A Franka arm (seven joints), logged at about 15 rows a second.
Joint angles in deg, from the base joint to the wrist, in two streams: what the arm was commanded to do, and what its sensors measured. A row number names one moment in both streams.
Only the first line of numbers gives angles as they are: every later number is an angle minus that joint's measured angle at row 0.
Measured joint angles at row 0:
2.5, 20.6, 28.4, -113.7, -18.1, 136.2, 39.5
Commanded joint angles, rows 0 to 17:
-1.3, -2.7, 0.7, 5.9, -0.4, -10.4, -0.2
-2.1, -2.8, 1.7, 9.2, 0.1, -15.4, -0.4
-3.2, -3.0, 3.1, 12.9, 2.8, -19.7, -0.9
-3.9, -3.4, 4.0, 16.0, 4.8, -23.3, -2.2
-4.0, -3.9, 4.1, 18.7, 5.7, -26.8, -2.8
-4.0, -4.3, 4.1, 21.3, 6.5, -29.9, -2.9
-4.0, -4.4, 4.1, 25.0, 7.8, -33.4, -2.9
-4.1, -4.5, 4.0, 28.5, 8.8, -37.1, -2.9
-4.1, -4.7, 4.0, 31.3, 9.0, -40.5, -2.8
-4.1, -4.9, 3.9, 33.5, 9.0, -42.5, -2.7
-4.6, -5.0, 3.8, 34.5, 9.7, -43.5, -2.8
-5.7, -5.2, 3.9, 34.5, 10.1, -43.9, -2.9
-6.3, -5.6, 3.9, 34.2, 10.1, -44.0, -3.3
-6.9, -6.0, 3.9, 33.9, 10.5, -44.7, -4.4
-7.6, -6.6, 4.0, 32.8, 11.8, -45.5, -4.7
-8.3, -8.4, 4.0, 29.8, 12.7, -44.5, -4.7
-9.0, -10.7, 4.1, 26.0, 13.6, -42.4, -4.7
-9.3, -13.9, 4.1, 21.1, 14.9, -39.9, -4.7
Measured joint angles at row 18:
-7.4, -6.2, 3.5, 31.6, 11.2, -44.0, -3.6
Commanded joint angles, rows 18 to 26:
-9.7, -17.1, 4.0, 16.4, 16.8, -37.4, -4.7
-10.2, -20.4, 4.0, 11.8, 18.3, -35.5, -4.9
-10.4, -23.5, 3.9, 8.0, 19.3, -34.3, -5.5
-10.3, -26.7, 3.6, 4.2, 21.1, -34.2, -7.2
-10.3, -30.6, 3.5, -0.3, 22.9, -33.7, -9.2
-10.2, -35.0, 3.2, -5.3, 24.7, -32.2, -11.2
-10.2, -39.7, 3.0, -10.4, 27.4, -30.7, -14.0
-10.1, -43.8, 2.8, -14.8, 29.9, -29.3, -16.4
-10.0, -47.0, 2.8, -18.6, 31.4, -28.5, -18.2
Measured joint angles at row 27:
-9.1, -31.3, 3.5, -2.9, 25.0, -33.5, -10.7
